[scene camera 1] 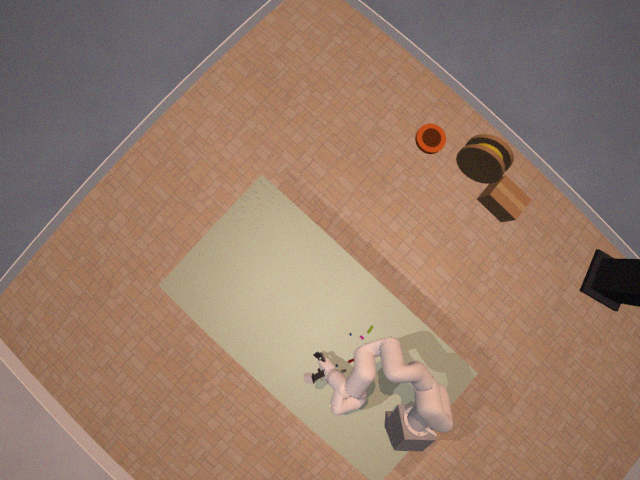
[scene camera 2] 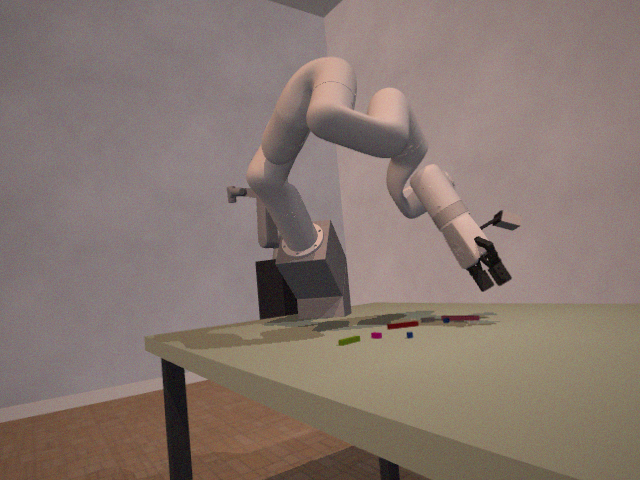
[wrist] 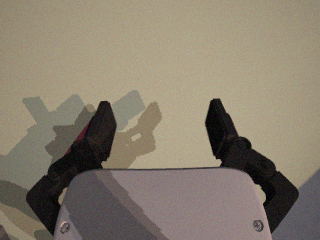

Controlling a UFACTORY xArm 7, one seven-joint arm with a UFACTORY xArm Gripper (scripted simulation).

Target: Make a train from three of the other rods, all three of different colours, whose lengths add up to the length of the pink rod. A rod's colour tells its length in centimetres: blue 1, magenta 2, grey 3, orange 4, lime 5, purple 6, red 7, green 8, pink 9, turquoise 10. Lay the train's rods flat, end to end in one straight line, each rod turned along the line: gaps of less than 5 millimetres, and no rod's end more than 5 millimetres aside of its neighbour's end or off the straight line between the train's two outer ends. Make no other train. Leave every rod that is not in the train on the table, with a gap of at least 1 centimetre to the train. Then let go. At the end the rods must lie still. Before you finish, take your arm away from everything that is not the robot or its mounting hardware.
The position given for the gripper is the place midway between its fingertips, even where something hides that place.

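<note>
The gripper [scene camera 2: 496,285] is part of the scene, and the wrist view [wrist: 160,111] takes in the gripper as well.
</note>
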